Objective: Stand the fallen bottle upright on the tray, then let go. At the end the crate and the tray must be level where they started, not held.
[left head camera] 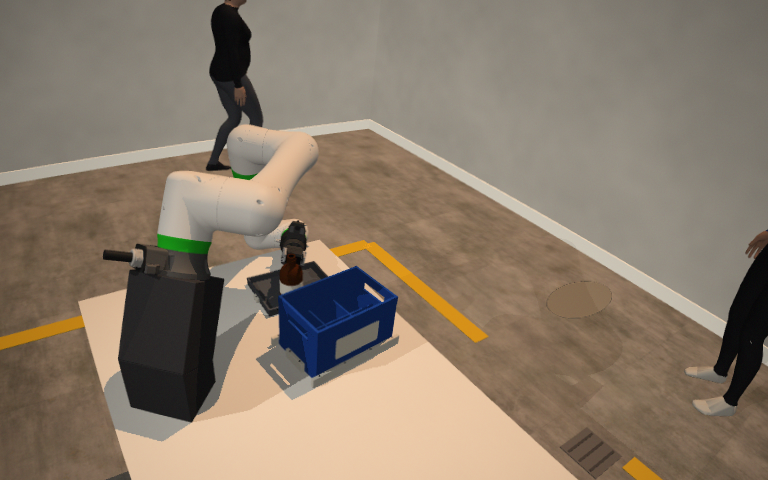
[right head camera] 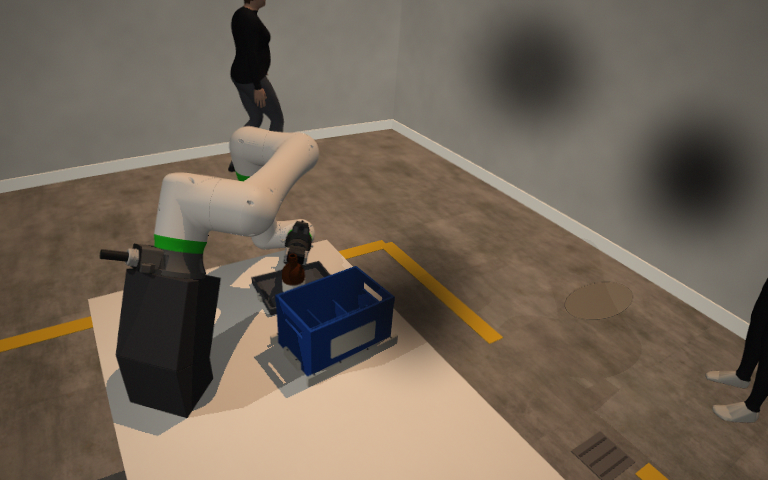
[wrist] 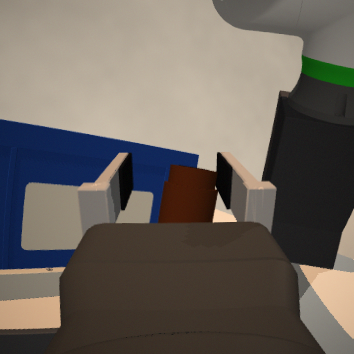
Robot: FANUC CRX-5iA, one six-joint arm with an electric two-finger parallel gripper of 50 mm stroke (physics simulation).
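Where they show: gripper, fingertip midpoint: [left head camera: 294, 259] [right head camera: 295, 259] [wrist: 174, 169]; arm's base, origin of the base link: [left head camera: 179, 274] [right head camera: 175, 273] [wrist: 326, 108].
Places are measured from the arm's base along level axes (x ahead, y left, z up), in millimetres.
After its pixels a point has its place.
Note:
The brown bottle [left head camera: 291, 274] @[z -193, x 370, y 129 mm] [right head camera: 293, 274] @[z -194, x 371, y 128 mm] [wrist: 189, 200] @[z -159, x 390, y 169 mm] looks upright over the tray [left head camera: 259, 297] @[z -280, x 279, y 173 mm] [right head camera: 263, 296] @[z -279, x 282, y 170 mm]. Its white label shows in part; its base is hidden behind the crate. My gripper [left head camera: 292, 257] @[z -147, x 383, y 138 mm] [right head camera: 295, 257] @[z -147, x 383, y 138 mm] [wrist: 174, 169] @[z -147, x 383, y 138 mm] is open around the bottle's neck. In the wrist view the neck leans slightly and stands nearer the right finger, with a wider gap at the left finger. The dark tray lies on the table behind the crate and looks level. The blue crate [left head camera: 385, 323] @[z -209, x 506, y -187 mm] [right head camera: 382, 322] @[z -205, x 505, y -187 mm] [wrist: 100, 155] @[z -149, x 387, y -14 mm] stands level.
The crate stands close in front of the bottle, on a low grey base [left head camera: 322, 379] @[z -288, x 283, y -225 mm] [right head camera: 322, 376] @[z -289, x 298, y -223 mm] on the pale table [left head camera: 368, 430] @[z -304, x 303, y -418 mm] [right head camera: 362, 430] @[z -304, x 308, y -423 mm]. The arm's black pedestal [left head camera: 164, 333] @[z -66, x -77, y -118 mm] [right head camera: 161, 333] @[z -70, x -73, y -125 mm] [wrist: 315, 190] @[z -152, x 5, y 7 mm] is at the left in the head views. People stand beyond the table.

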